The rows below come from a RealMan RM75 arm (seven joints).
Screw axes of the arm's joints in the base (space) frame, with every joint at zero. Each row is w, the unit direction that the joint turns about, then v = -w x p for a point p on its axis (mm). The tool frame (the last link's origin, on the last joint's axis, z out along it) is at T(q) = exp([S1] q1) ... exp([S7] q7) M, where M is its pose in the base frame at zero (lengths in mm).
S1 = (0, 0, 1, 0, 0, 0)
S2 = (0, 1, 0, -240.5, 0, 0)
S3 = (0, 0, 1, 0, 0, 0)
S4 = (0, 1, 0, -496.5, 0, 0)
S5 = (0, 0, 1, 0, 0, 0)
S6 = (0, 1, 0, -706.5, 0, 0)
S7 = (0, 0, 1, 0, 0, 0)
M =
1 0 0 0
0 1 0 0
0 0 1 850.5
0 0 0 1
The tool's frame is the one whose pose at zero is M.
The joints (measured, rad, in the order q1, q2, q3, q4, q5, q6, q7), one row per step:
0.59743, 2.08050, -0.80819, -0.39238, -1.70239, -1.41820, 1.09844
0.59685, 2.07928, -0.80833, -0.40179, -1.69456, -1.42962, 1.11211
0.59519, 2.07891, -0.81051, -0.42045, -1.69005, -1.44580, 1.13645
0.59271, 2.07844, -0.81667, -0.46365, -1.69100, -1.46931, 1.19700
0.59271, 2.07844, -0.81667, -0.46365, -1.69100, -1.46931, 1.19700
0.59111, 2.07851, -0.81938, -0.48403, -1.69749, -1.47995, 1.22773
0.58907, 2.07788, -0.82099, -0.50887, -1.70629, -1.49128, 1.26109
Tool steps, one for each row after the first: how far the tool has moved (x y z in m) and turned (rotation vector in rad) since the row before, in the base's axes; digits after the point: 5 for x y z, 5 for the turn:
-0.00197, 0.00082, 0.00295, -0.00088, 0.01355, 0.00107
-0.00288, 0.00067, 0.00366, -0.00690, 0.01415, 0.00304
-0.00518, 0.00192, 0.00679, -0.02067, 0.01652, -0.00073
0.00000, 0.00000, 0.00000, 0.00000, 0.00000, 0.00000
-0.00189, 0.00023, 0.00249, -0.01474, 0.00336, -0.00180
-0.00183, 0.00053, 0.00341, -0.01390, 0.00064, -0.00133

